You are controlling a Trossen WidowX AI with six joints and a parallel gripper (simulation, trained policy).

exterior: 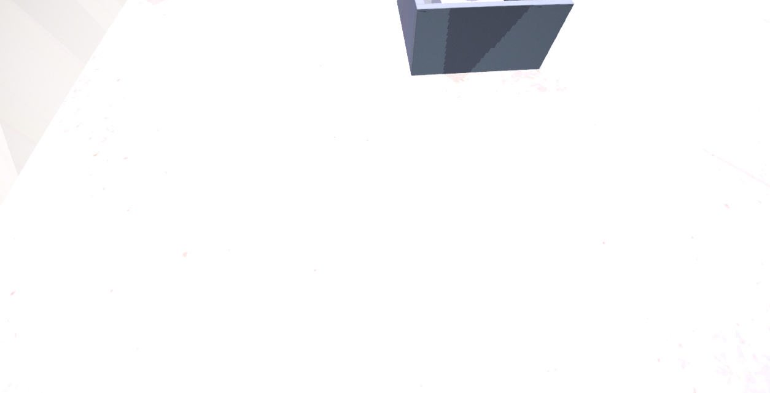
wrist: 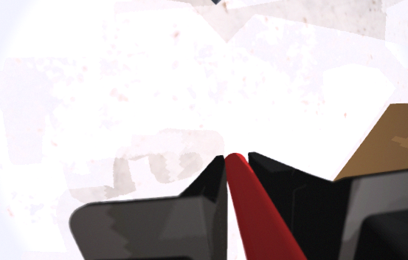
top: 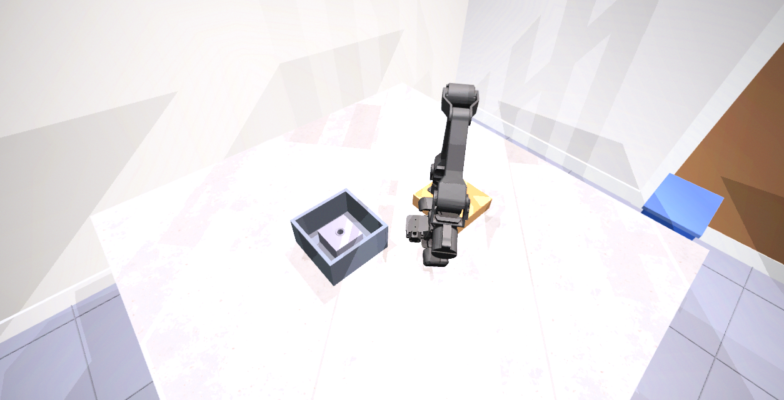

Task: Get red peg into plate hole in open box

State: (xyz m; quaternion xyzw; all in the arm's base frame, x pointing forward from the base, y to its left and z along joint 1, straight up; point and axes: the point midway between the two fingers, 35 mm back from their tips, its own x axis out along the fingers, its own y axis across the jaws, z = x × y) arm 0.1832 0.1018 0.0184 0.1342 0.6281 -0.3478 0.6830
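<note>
The plate is 16 cm ahead of my gripper tip, 17 cm to the right of it and 1 cm above it. Round my gripper tip: red peg 1 cm to the left, 3 cm above; then grey box 16 cm ahead, 17 cm to the right, 1 cm below.
</note>
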